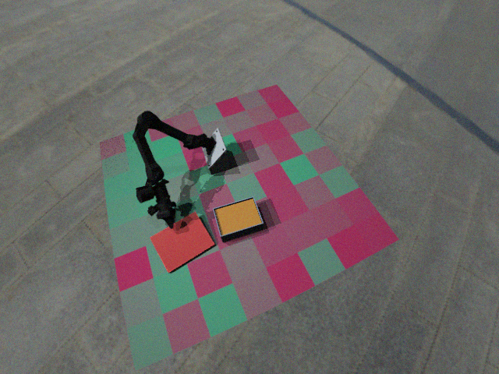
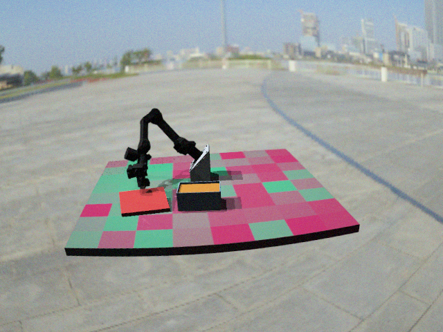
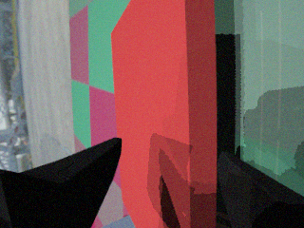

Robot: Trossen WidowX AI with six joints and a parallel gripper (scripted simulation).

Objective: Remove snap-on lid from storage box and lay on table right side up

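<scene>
The red lid lies 7 cm ahead of my gripper tip, 4 cm below it and 1 cm to the left of it. Also, from my gripper tip: storage box: 29 cm to the left, 10 cm ahead, 2 cm below.
</scene>
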